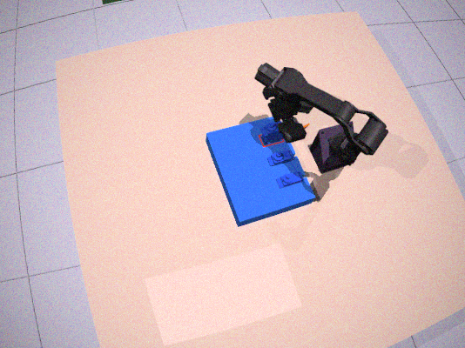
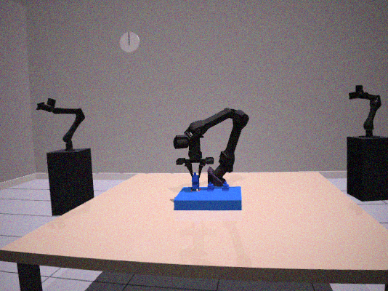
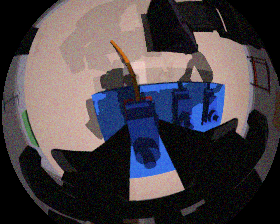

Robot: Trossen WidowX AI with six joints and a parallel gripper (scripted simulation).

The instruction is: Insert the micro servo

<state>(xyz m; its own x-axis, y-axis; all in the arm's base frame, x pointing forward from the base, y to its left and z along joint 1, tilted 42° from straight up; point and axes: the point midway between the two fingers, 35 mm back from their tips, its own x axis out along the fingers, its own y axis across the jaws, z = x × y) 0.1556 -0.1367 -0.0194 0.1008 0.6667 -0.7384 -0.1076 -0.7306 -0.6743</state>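
Now: gripper tip 130 mm short of the blue deck, 80 mm above it and 60 mm to the right of it.
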